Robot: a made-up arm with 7 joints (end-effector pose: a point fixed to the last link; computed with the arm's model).
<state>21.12 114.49 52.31 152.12 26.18 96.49 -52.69</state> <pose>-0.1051 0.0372 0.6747 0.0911 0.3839 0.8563 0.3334</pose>
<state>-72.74 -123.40 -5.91 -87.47 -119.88 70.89 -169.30</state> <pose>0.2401 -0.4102 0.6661 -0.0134 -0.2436 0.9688 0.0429</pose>
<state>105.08 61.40 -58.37 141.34 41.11 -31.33 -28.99</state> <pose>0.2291 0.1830 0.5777 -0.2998 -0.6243 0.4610 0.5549</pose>
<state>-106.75 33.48 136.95 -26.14 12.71 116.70 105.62</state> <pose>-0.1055 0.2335 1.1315 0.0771 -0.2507 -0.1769 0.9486</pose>
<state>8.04 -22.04 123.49 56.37 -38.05 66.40 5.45</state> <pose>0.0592 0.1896 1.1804 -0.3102 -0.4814 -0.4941 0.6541</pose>
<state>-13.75 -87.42 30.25 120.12 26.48 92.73 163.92</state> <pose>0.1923 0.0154 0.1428 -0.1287 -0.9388 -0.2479 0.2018</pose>
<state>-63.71 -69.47 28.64 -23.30 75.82 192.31 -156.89</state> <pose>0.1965 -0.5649 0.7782 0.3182 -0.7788 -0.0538 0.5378</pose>
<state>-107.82 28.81 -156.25 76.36 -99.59 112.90 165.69</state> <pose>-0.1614 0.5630 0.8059 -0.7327 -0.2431 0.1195 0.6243</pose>
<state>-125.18 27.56 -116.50 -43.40 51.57 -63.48 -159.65</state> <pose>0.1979 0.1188 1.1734 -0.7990 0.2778 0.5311 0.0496</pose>
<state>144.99 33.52 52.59 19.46 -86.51 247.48 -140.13</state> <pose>0.3164 -0.1550 1.1060 -0.5501 0.8345 0.0318 0.0034</pose>
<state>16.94 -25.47 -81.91 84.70 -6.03 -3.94 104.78</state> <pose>0.3348 -0.4686 0.8348 0.0861 -0.9591 0.0743 0.2594</pose>
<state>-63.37 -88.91 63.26 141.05 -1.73 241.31 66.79</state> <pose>0.0964 0.0063 0.3635 0.1402 0.6515 -0.6462 0.3720</pose>
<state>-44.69 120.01 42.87 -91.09 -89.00 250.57 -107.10</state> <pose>-0.2830 -0.1753 0.1798 -0.1069 0.5388 0.6348 0.5433</pose>
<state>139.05 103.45 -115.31 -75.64 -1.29 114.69 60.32</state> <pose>0.0885 -0.4469 0.5310 0.3832 0.3517 -0.8537 0.0252</pose>
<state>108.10 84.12 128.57 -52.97 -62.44 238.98 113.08</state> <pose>0.4082 -0.3543 0.7726 -0.7171 -0.6060 -0.0585 0.3393</pose>
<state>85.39 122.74 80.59 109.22 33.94 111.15 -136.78</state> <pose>-0.3096 -0.2413 0.4808 -0.5189 -0.2705 0.7539 0.2986</pose>
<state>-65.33 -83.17 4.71 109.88 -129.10 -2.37 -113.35</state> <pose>0.1774 -0.2628 0.0604 0.0328 -0.7624 0.5704 0.3039</pose>
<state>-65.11 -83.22 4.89 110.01 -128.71 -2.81 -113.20</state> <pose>0.1786 -0.2611 0.0604 0.0318 -0.7611 0.5717 0.3048</pose>
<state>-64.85 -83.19 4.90 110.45 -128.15 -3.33 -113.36</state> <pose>0.1776 -0.2585 0.0605 0.0340 -0.7592 0.5714 0.3099</pose>
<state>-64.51 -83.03 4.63 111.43 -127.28 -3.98 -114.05</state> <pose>0.1730 -0.2541 0.0610 0.0416 -0.7561 0.5681 0.3224</pose>
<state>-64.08 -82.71 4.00 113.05 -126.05 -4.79 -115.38</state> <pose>0.1639 -0.2479 0.0619 0.0558 -0.7510 0.5610 0.3436</pose>
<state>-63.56 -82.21 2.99 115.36 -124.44 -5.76 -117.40</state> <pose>0.1499 -0.2398 0.0639 0.0768 -0.7432 0.5494 0.3742</pose>
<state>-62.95 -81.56 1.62 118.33 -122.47 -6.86 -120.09</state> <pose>0.1311 -0.2298 0.0673 0.1041 -0.7317 0.5320 0.4132</pose>
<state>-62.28 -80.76 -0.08 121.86 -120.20 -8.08 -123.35</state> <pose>0.1080 -0.2187 0.0730 0.1360 -0.7154 0.5087 0.4593</pose>
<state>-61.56 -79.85 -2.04 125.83 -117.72 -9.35 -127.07</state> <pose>0.0820 -0.2066 0.0814 0.1709 -0.6940 0.4788 0.5098</pose>
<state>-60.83 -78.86 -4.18 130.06 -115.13 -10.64 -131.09</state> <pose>0.0542 -0.1941 0.0926 0.2062 -0.6675 0.4429 0.5619</pose>
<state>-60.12 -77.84 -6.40 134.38 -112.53 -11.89 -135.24</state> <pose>0.0265 -0.1815 0.1066 0.2397 -0.6370 0.4018 0.6126</pose>
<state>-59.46 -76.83 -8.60 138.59 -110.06 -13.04 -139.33</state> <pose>0.0004 -0.1691 0.1224 0.2697 -0.6041 0.3576 0.6591</pose>
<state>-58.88 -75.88 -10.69 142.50 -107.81 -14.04 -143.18</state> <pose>-0.0229 -0.1575 0.1391 0.2948 -0.5712 0.3126 0.6993</pose>
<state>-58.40 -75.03 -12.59 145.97 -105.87 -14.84 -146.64</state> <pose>-0.0425 -0.1469 0.1553 0.3147 -0.5406 0.2695 0.7322</pose>
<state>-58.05 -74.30 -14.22 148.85 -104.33 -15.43 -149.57</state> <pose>-0.0580 -0.1379 0.1697 0.3293 -0.5144 0.2312 0.7572</pose>
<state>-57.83 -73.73 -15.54 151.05 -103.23 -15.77 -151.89</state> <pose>-0.0694 -0.1308 0.1812 0.3394 -0.4943 0.1998 0.7749</pose>
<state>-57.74 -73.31 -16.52 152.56 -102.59 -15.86 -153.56</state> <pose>-0.0770 -0.1259 0.1893 0.3457 -0.4812 0.1766 0.7860</pose>
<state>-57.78 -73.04 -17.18 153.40 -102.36 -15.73 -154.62</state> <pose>-0.0814 -0.1231 0.1939 0.3489 -0.4747 0.1616 0.7917</pose>
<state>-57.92 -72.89 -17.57 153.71 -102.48 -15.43 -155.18</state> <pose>-0.0834 -0.1222 0.1956 0.3501 -0.4737 0.1536 0.7934</pose>
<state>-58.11 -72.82 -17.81 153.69 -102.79 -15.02 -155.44</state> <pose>-0.0840 -0.1224 0.1955 0.3499 -0.4760 0.1499 0.7928</pose>
